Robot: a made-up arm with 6 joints. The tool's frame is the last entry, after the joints. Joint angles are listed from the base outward.
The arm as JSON. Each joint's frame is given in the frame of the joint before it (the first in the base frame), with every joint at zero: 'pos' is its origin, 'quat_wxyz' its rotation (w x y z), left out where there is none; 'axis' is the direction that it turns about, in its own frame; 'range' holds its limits. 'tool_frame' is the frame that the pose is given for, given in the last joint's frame.
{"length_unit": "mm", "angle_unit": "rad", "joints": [
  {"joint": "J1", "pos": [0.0, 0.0, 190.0], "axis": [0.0, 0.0, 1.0], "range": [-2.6, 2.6]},
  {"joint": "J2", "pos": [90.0, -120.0, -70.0], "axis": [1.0, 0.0, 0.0], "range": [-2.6, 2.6]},
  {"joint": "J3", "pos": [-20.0, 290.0, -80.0], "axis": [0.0, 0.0, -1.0], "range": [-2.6, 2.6]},
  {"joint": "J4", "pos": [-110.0, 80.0, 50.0], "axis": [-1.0, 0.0, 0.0], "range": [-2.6, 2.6]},
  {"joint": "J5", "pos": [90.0, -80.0, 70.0], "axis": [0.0, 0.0, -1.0], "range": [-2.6, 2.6]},
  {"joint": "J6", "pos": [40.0, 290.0, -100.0], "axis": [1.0, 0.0, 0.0], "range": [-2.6, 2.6]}
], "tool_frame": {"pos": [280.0, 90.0, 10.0]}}
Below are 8 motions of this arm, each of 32 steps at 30 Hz.
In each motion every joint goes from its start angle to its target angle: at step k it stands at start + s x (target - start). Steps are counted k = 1, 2, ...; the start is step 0. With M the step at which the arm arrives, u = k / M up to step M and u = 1 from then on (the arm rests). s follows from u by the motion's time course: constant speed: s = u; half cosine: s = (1 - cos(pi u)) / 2; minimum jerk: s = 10 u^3 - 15 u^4 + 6 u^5.
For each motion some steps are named. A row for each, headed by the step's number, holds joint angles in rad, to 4 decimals.
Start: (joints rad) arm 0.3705 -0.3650 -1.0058 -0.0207 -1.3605 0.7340
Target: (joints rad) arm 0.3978 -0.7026 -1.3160 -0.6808 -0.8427 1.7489
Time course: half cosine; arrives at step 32
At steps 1, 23, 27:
1: 0.3706 -0.3658 -1.0065 -0.0223 -1.3593 0.7364
23: 0.3928 -0.6409 -1.2593 -0.5601 -0.9374 1.5634
27: 0.3962 -0.6827 -1.2977 -0.6418 -0.8733 1.6890

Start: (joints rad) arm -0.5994 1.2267 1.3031 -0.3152 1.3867 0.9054
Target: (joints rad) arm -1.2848 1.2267 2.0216 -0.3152 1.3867 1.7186
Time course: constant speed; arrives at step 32
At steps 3, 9, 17, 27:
3: -0.6637 1.2267 1.3705 -0.3152 1.3867 0.9816
9: -0.7922 1.2267 1.5052 -0.3152 1.3867 1.1341
17: -0.9635 1.2267 1.6848 -0.3152 1.3867 1.3374
27: -1.1777 1.2267 1.9093 -0.3152 1.3867 1.5915

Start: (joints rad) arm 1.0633 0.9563 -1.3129 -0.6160 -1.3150 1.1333
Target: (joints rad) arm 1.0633 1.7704 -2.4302 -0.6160 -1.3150 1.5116
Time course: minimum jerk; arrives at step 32
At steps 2, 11, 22, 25, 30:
2: 1.0633 0.9581 -1.3154 -0.6160 -1.3150 1.1341
11: 1.0633 1.1399 -1.5649 -0.6160 -1.3150 1.2186
22: 1.0633 1.6239 -2.2291 -0.6160 -1.3150 1.4435
25: 1.0633 1.7107 -2.3483 -0.6160 -1.3150 1.4839
30: 1.0633 1.7686 -2.4277 -0.6160 -1.3150 1.5108

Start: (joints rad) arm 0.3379 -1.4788 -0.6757 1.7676 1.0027 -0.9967
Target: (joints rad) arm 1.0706 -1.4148 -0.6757 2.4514 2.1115 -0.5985
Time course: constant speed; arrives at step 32
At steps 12, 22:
12: 0.6127 -1.4548 -0.6757 2.0240 1.4185 -0.8474
22: 0.8416 -1.4348 -0.6757 2.2377 1.7650 -0.7229

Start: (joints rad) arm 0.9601 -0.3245 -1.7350 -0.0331 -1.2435 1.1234
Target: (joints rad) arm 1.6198 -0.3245 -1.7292 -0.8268 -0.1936 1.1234
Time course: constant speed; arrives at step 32
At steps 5, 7, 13, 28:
5: 1.0632 -0.3245 -1.7341 -0.1571 -1.0795 1.1234
7: 1.1044 -0.3245 -1.7337 -0.2067 -1.0138 1.1234
13: 1.2281 -0.3245 -1.7326 -0.3555 -0.8170 1.1234
28: 1.5373 -0.3245 -1.7299 -0.7276 -0.3248 1.1234

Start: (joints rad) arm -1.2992 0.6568 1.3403 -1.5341 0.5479 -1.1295
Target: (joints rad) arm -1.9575 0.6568 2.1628 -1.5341 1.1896 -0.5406
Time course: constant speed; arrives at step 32
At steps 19, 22, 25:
19: -1.6901 0.6568 1.8287 -1.5341 0.9289 -0.7798
22: -1.7518 0.6568 1.9058 -1.5341 0.9891 -0.7246
25: -1.8135 0.6568 1.9829 -1.5341 1.0492 -0.6694

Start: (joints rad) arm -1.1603 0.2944 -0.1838 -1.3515 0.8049 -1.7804
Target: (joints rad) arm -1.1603 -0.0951 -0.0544 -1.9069 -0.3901 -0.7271
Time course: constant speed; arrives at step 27
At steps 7, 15, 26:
7: -1.1603 0.1934 -0.1503 -1.4955 0.4951 -1.5073
15: -1.1603 0.0780 -0.1119 -1.6601 0.1410 -1.1952
26: -1.1603 -0.0807 -0.0592 -1.8863 -0.3458 -0.7661

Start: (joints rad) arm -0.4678 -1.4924 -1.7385 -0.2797 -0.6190 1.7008
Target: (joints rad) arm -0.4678 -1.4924 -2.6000 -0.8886 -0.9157 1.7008
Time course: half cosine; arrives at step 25
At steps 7, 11, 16, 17, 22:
7: -0.4678 -1.4924 -1.8947 -0.3901 -0.6728 1.7008
11: -0.4678 -1.4924 -2.0885 -0.5271 -0.7396 1.7008
16: -0.4678 -1.4924 -2.3527 -0.7138 -0.8305 1.7008
17: -0.4678 -1.4924 -2.4001 -0.7473 -0.8468 1.7008
22: -0.4678 -1.4924 -2.5698 -0.8672 -0.9053 1.7008

